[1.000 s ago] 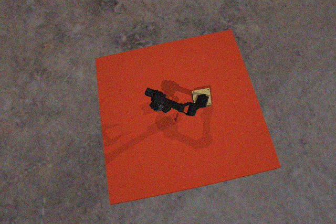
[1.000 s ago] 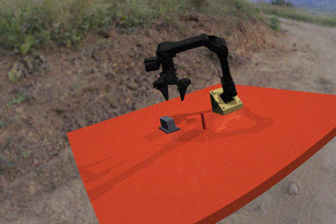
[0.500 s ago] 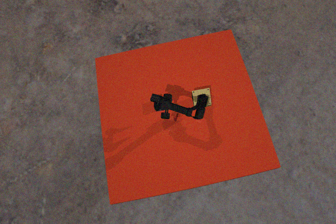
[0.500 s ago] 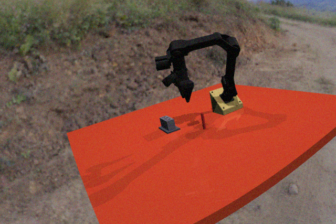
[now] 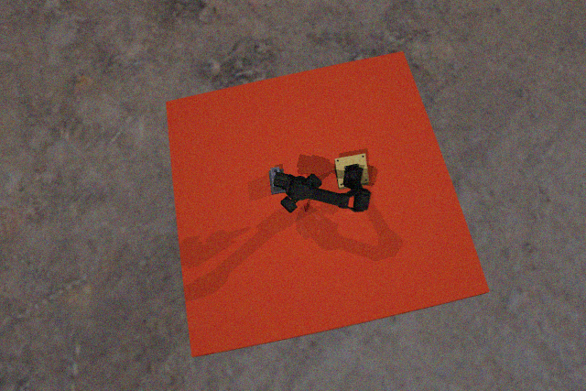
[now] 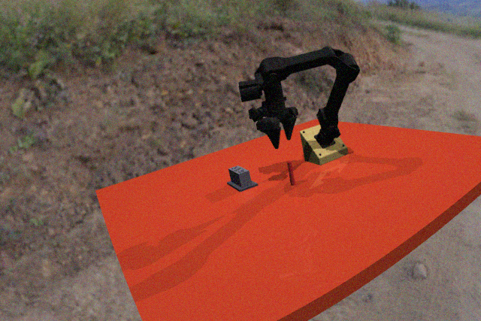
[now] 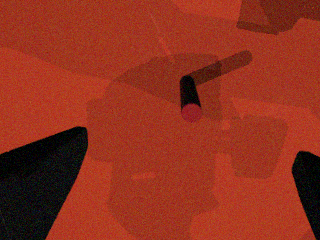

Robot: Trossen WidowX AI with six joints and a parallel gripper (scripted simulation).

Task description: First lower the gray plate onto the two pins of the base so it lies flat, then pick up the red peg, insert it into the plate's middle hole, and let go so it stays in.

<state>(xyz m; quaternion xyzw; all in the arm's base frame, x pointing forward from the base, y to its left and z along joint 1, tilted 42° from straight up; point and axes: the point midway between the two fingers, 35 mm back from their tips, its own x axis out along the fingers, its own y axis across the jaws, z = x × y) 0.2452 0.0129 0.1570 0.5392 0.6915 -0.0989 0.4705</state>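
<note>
The red peg lies 1 cm behind my gripper tip and 10 cm below it. From my gripper tip the other things lie so: gray plate: 10 cm ahead, 17 cm to the right, 9 cm below; base: 10 cm ahead, 16 cm to the right, 13 cm below.
</note>
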